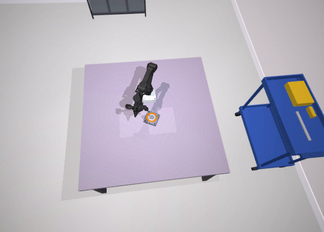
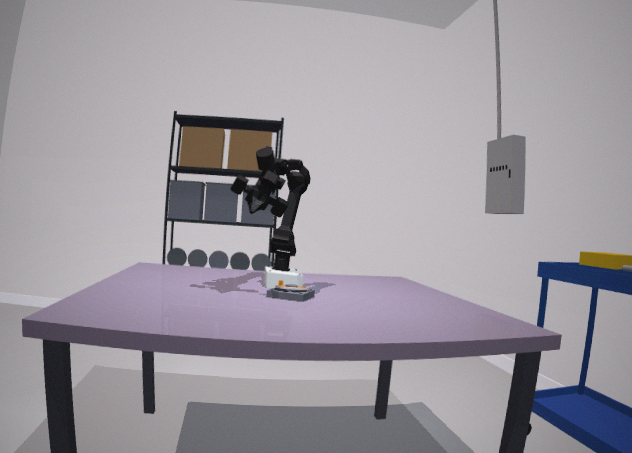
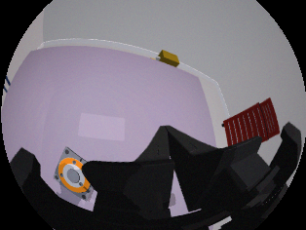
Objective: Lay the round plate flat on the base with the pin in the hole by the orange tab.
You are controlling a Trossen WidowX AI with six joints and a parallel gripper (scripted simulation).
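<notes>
The round plate lies 23 cm below my gripper tip, 13 cm behind it and 11 cm to the left of it. From my gripper tip the other things lie so: base 24 cm below, 13 cm to the left, 12 cm behind.
</notes>
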